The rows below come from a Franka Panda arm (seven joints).
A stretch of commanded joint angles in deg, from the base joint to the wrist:
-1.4 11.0 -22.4 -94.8 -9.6 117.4 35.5
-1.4 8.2 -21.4 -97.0 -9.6 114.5 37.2
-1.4 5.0 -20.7 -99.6 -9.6 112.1 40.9
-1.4 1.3 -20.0 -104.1 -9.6 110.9 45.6
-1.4 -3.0 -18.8 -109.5 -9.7 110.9 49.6
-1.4 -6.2 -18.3 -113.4 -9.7 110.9 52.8
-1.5 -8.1 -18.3 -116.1 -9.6 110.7 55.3
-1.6 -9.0 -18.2 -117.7 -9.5 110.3 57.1
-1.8 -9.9 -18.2 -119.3 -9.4 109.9 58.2
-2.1 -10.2 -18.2 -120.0 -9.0 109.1 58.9
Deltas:
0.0 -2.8 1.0 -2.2 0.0 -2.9 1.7
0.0 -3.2 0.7 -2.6 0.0 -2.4 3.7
0.0 -3.7 0.7 -4.5 0.0 -1.2 4.7
0.0 -4.3 1.2 -5.4 -0.1 0.0 4.0
0.0 -3.2 0.5 -3.9 0.0 0.0 3.2
-0.1 -1.9 0.0 -2.7 0.1 -0.2 2.5
-0.1 -0.9 0.1 -1.6 0.1 -0.4 1.8
-0.2 -0.9 0.0 -1.6 0.1 -0.4 1.1
-0.3 -0.3 0.0 -0.7 0.4 -0.8 0.7

